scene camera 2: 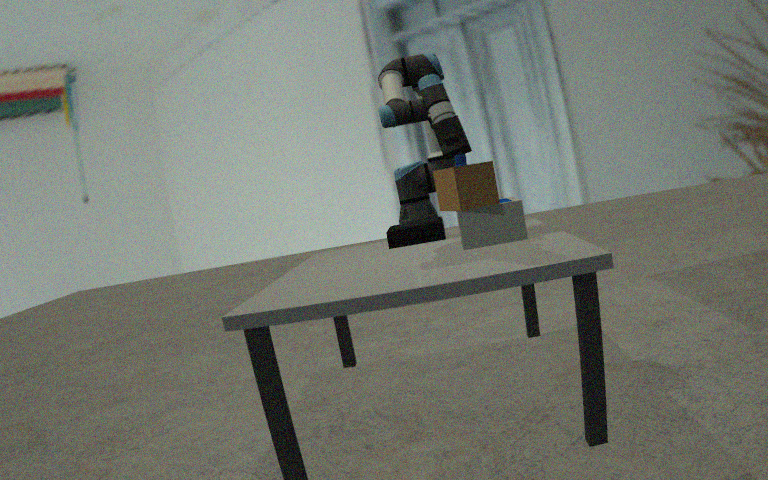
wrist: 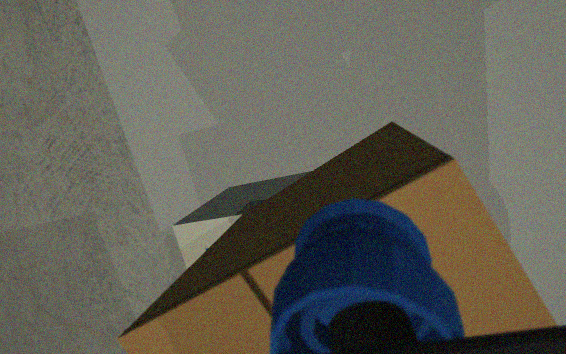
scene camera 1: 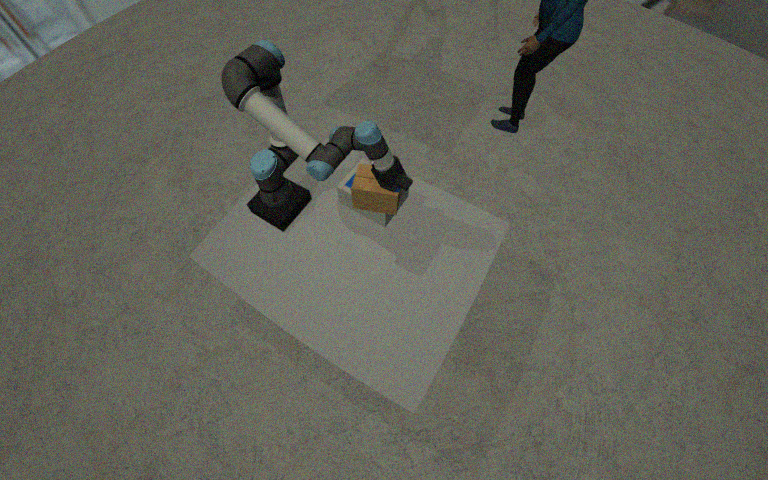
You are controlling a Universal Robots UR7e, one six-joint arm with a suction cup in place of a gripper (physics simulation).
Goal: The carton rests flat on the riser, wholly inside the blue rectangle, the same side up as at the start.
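The brown carton is upright over the grey riser and sticks out past its side. Its underside is level with the riser's top in scene camera 2; I cannot tell whether it lies fully flat. Parts of the blue rectangle show beside the carton; the rest is hidden under it. My blue suction cup meets the carton's top, off its middle, and is shut on it. In the wrist view the carton's dark side face shows beyond the top edge.
The riser stands on the table near the arm's black base. The arm's shadow falls across the table. A person stands on the floor beyond the table in scene camera 1.
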